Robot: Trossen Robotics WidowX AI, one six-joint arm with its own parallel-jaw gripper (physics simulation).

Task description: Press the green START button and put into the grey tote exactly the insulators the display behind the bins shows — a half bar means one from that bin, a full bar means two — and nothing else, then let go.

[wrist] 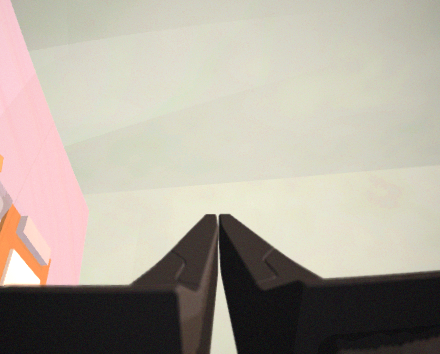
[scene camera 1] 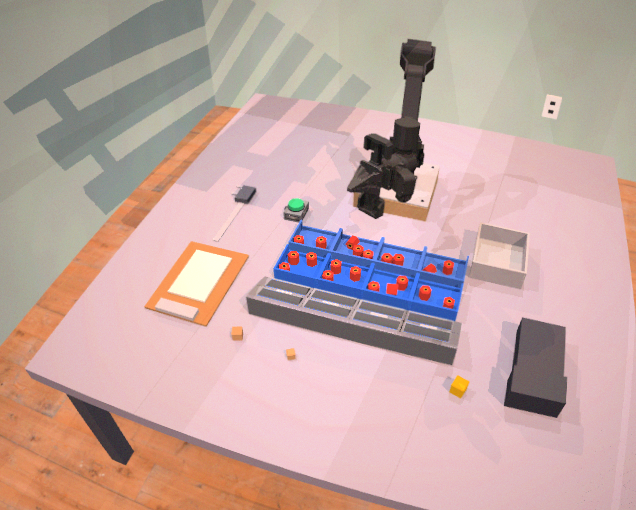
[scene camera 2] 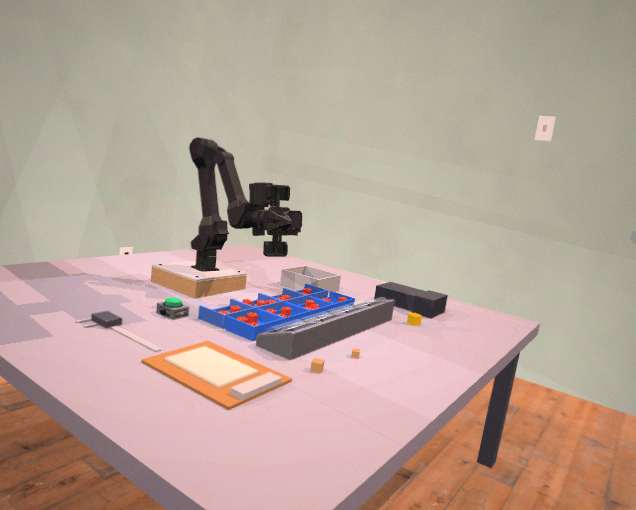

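My gripper (scene camera 1: 349,188) (scene camera 2: 290,219) (wrist: 217,225) is shut and empty, fingertips together, raised near the arm's base, behind the bins in scene camera 1. The green START button (scene camera 1: 296,204) (scene camera 2: 172,302) stands on a dark box left of the bins. The blue bins (scene camera 1: 318,284) (scene camera 2: 241,328) form two rows of four compartments. They hold red insulators (scene camera 1: 355,273) (scene camera 2: 286,311) with dark centres and several plain red pieces (scene camera 1: 391,288). The grey display (scene camera 1: 350,326) (scene camera 2: 339,330) has four windows with faint pale streaks; its bars cannot be read. The grey tote (scene camera 1: 499,275) (scene camera 2: 296,279) shows no insulators inside.
An orange board (scene camera 1: 222,286) (scene camera 2: 212,397) and a dark plug-like object (scene camera 1: 245,194) (scene camera 2: 106,318) lie to the left. Small orange cubes (scene camera 1: 237,333) (scene camera 2: 317,365), a yellow cube (scene camera 1: 459,386) (scene camera 2: 414,319) and a black block (scene camera 1: 538,355) (scene camera 2: 408,298) also stand on the table.
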